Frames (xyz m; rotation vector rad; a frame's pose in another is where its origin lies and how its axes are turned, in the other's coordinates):
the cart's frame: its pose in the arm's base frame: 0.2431 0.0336 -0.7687 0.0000 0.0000 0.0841
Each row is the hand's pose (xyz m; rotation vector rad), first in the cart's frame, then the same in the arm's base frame.
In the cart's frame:
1: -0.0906 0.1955 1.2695 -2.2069 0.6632 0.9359
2: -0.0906 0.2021 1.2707 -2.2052 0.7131 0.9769
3: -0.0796 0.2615 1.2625 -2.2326 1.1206 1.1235
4: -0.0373 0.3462 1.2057 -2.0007 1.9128 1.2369
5: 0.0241 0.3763 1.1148 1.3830 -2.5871 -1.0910
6: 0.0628 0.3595 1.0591 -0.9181 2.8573 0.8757
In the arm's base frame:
1: 0.1364 0.2208 0.5008 -2.2497 0.5741 0.9779
2: 0.1358 0.2274 0.5020 -2.2509 0.6247 1.0183
3: 0.1418 0.2875 0.4938 -2.2989 1.0353 1.1566
4: 0.1769 0.3754 0.4370 -2.1012 1.8463 1.2559
5: 0.2355 0.4106 0.3461 1.4769 -2.5035 -1.0793
6: 0.2755 0.3971 0.2904 1.0397 -2.8224 -0.8779

